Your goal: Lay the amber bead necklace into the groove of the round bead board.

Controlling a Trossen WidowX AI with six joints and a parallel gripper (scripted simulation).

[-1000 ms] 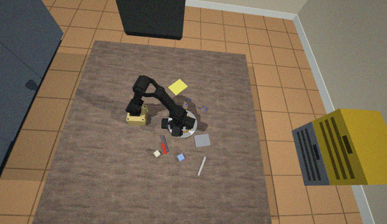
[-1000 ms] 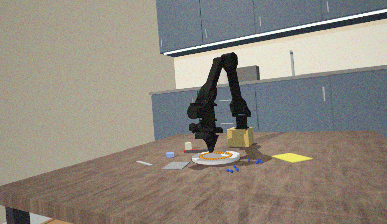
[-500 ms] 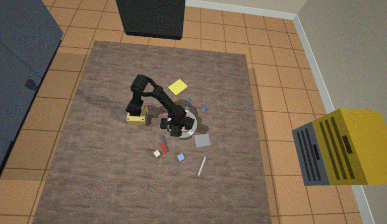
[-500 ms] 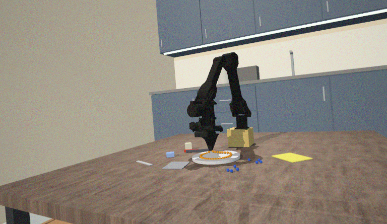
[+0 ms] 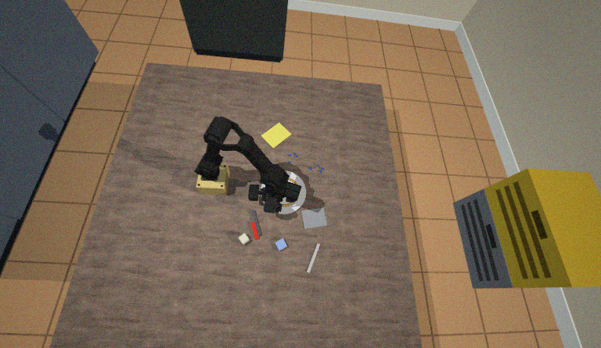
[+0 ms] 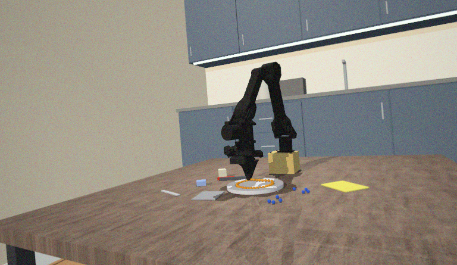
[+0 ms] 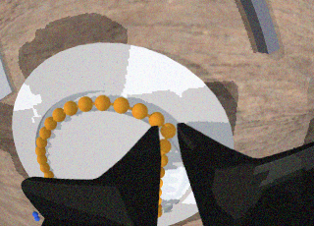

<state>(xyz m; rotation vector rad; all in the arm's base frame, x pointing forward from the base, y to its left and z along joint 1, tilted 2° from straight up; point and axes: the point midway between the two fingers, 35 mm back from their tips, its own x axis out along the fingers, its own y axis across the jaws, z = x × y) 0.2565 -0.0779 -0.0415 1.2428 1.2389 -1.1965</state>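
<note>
Right now the red stick is 11 cm to the right of my gripper tip, 6 cm behind it and 1 cm below it. Round my gripper tip: cream cube 17 cm to the right, 10 cm behind; light blue cube 19 cm to the right, 4 cm ahead, 1 cm below; grey square tile 18 cm ahead, 7 cm to the right, 1 cm below.
</note>
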